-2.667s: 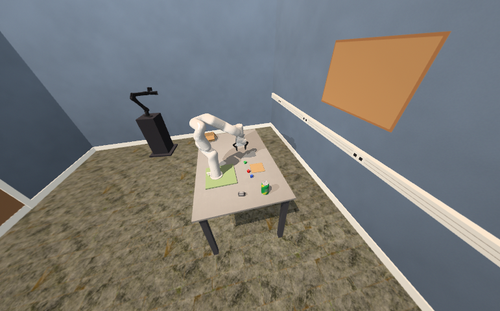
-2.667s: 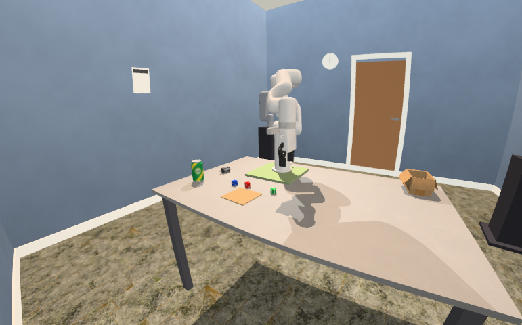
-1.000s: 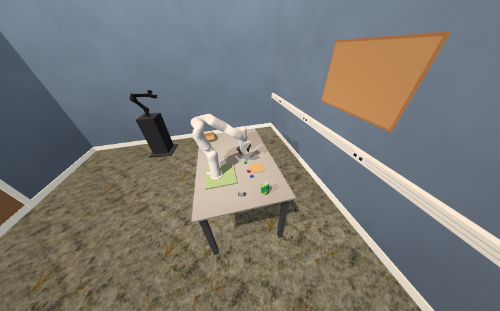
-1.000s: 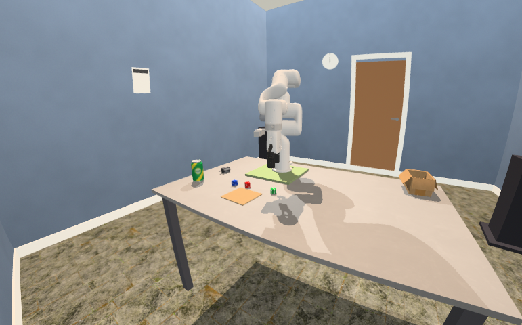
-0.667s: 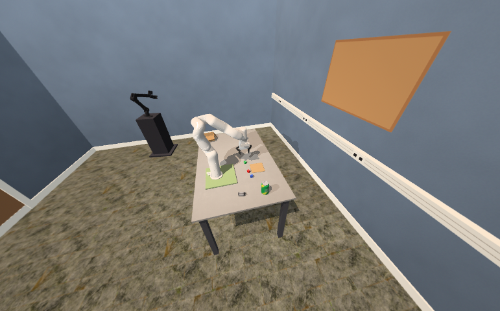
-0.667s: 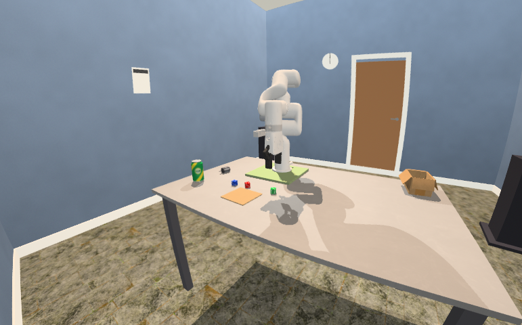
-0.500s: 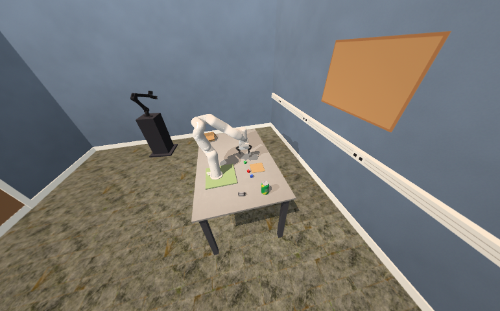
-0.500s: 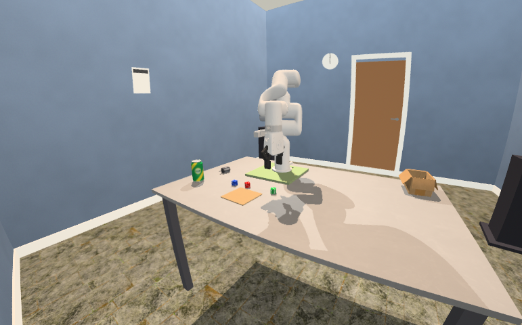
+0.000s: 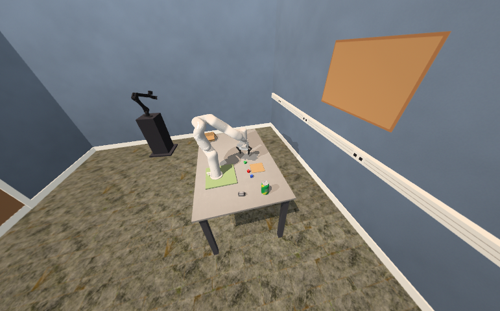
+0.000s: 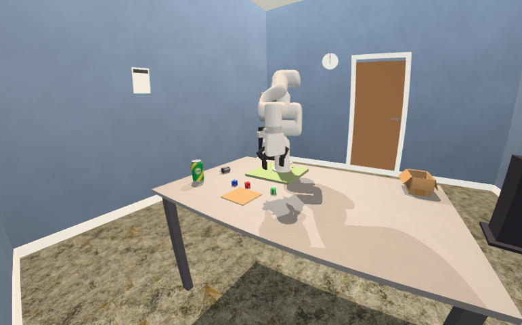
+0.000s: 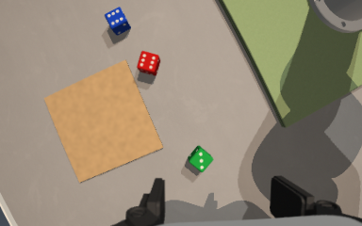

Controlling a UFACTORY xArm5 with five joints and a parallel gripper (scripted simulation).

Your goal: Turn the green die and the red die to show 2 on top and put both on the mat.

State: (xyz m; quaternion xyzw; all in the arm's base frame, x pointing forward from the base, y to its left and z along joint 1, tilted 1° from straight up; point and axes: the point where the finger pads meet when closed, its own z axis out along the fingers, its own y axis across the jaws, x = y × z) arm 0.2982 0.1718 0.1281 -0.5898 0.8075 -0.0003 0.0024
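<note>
The green die lies 130 mm below my hand. The rest, counted from my hand: blue die: 50 mm ahead, 220 mm to the right, 130 mm below; then red die: 30 mm ahead, 150 mm to the right, 130 mm below; then mat: 120 mm ahead, 90 mm to the right, 140 mm below.
</note>
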